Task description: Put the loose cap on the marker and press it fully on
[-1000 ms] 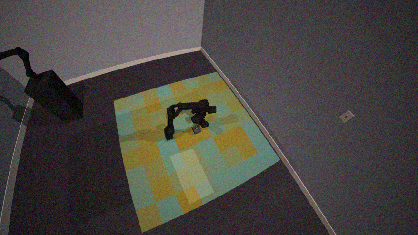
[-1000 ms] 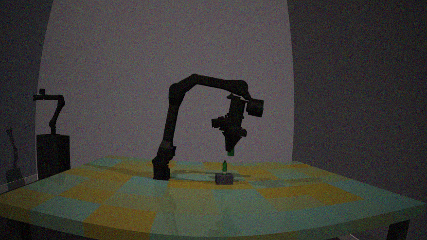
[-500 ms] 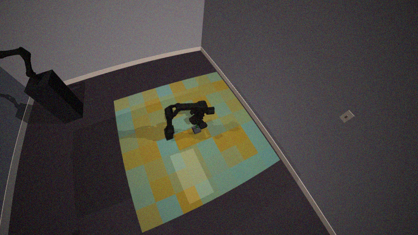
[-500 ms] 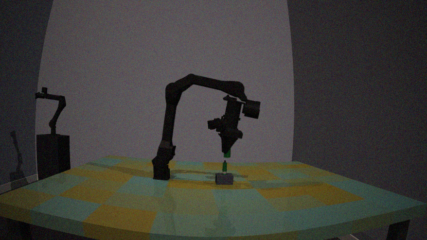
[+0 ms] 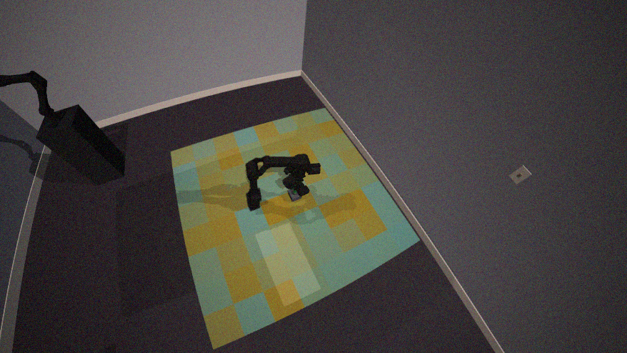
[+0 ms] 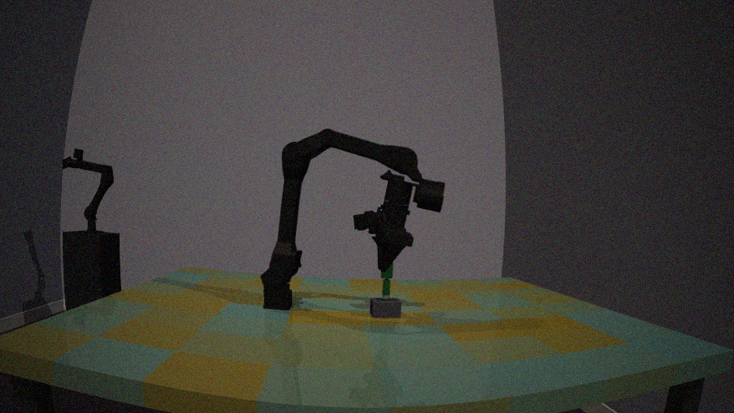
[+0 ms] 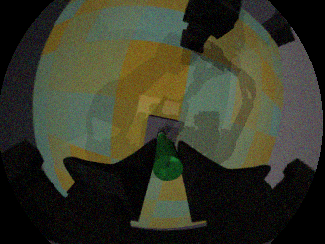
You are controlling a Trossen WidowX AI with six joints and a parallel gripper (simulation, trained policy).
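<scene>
The green marker is 1 cm ahead of my gripper tip and 4 cm below it. Also, from my gripper tip: green cap (1 cm ahead, 1 cm above); grey holder block (1 cm ahead, 9 cm below).
</scene>
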